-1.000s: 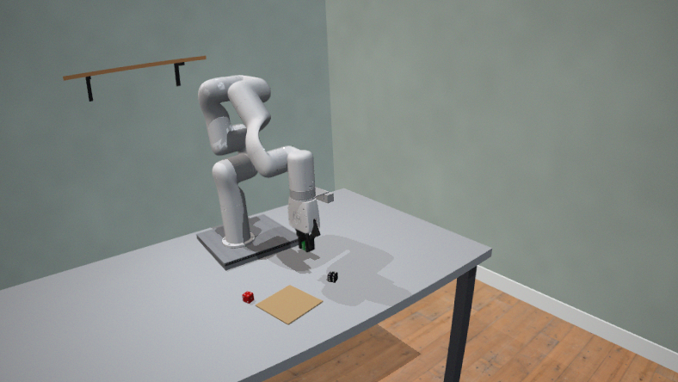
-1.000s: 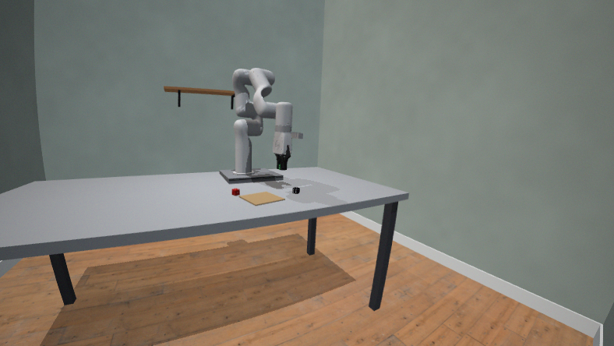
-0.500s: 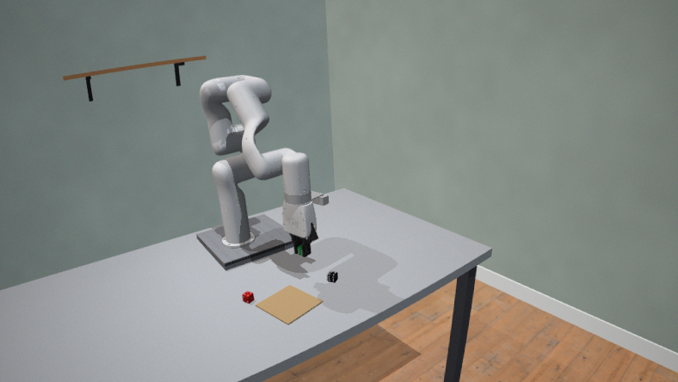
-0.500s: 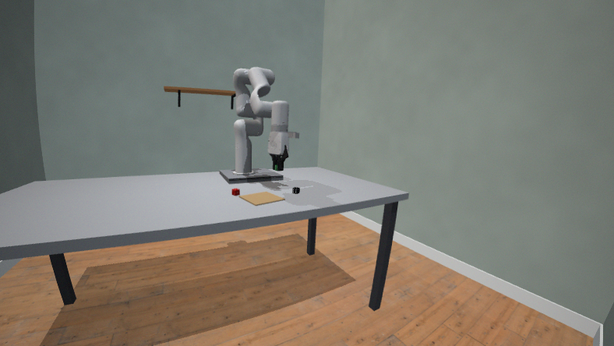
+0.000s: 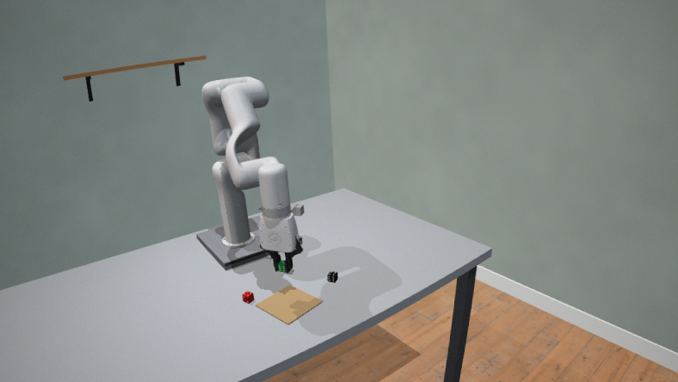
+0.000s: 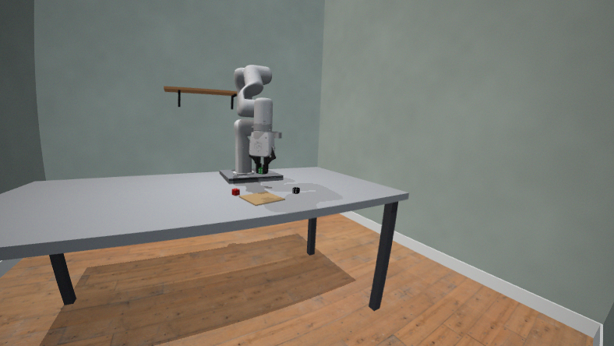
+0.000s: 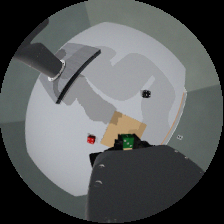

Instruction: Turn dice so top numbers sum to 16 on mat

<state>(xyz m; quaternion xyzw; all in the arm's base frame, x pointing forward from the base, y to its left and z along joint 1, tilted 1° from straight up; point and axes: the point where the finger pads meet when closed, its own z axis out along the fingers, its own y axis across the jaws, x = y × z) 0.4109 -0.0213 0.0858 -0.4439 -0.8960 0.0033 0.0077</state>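
Now: hand 6 cm past the red die, 10 cm to the left of it and 11 cm above it. Round my hand: black die 16 cm to the left, 11 cm below; tan mat 3 cm ahead, 1 cm to the right, 12 cm below; green die 1 cm below.
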